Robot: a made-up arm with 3 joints. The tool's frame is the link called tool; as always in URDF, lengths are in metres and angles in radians.
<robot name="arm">
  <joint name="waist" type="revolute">
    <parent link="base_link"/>
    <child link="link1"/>
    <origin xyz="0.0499 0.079 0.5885"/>
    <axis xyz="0 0 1"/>
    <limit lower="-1.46" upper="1.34" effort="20" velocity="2"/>
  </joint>
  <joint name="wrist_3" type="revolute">
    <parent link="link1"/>
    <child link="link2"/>
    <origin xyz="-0.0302 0.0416 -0.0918" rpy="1.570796 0 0"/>
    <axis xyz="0 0 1"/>
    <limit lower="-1.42" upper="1.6" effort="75" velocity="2.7"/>
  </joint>
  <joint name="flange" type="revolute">
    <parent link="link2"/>
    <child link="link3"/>
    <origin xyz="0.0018 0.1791 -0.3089" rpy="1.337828 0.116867 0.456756"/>
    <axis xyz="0 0 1"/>
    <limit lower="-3.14" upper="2.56" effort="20" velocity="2.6"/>
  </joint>
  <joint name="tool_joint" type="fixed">
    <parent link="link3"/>
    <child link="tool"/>
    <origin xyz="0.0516 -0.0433 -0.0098" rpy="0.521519 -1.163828 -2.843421"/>
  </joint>
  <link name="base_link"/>
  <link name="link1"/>
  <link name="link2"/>
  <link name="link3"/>
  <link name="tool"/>
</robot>
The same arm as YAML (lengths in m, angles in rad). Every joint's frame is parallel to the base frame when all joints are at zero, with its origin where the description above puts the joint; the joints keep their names.
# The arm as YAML. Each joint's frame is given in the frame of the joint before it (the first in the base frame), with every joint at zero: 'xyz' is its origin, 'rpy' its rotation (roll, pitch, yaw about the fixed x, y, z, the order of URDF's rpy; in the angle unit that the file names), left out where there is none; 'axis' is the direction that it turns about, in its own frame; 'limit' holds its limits. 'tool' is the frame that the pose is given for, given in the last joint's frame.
units:
  length: m
  angle: rad
joints:
  - name: waist
    type: revolute
    origin:
      xyz: [0.0499, 0.079, 0.5885]
    axis: [0.0, 0.0, 1.0]
    limit:
      lower: -1.46
      upper: 1.34
  - name: wrist_3
    type: revolute
    origin:
      xyz: [-0.0302, 0.0416, -0.0918]
    axis: [0.0, -1.0, 0.0]
    limit:
      lower: -1.42
      upper: 1.6
  - name: flange
    type: revolute
    origin:
      xyz: [0.0018, 0.3089, 0.1791]
    axis: [0.453284, -0.229292, -0.86137]
    limit:
      lower: -3.14
      upper: 2.56
tool:
  origin:
    xyz: [0.0416, 0.0501, 0.0199]
    rpy: [-0.2824, 1.4073, -1.064]

